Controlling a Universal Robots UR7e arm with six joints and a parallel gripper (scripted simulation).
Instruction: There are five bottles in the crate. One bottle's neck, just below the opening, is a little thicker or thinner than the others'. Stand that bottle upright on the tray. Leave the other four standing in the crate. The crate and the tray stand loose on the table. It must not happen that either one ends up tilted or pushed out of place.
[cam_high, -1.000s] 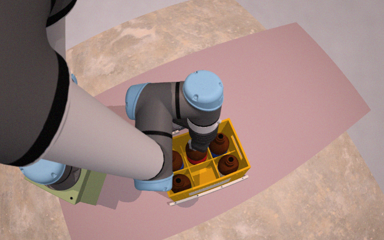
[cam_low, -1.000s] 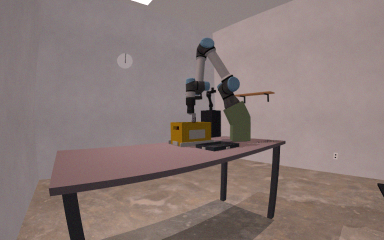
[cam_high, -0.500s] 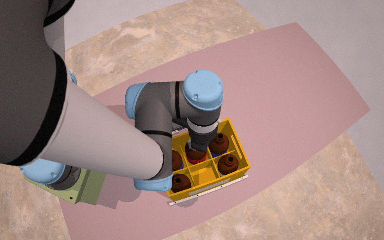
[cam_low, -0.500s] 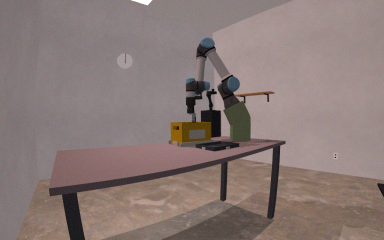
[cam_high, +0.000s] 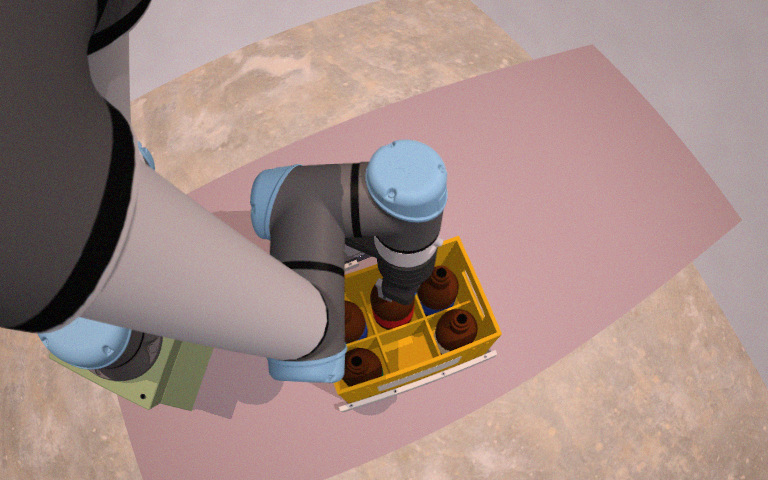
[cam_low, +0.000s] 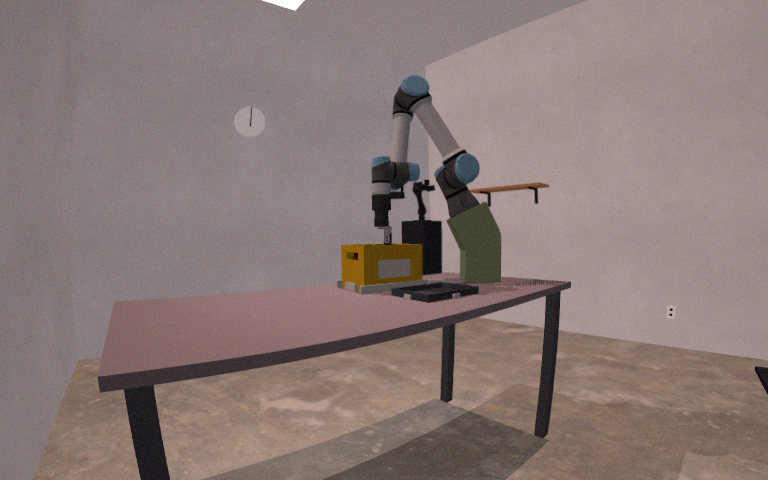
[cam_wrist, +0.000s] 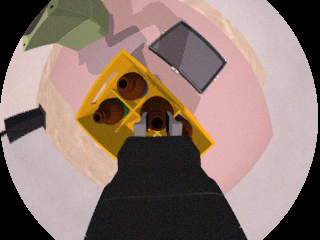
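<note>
Right now the crate is 10 mm behind my hand, 40 mm to the right of it and 120 mm below it. Also, from my hand: glass bottle (70 mm ahead, 100 mm to the right, 110 mm below); then dark tray (240 mm to the left, 190 mm below).
</note>
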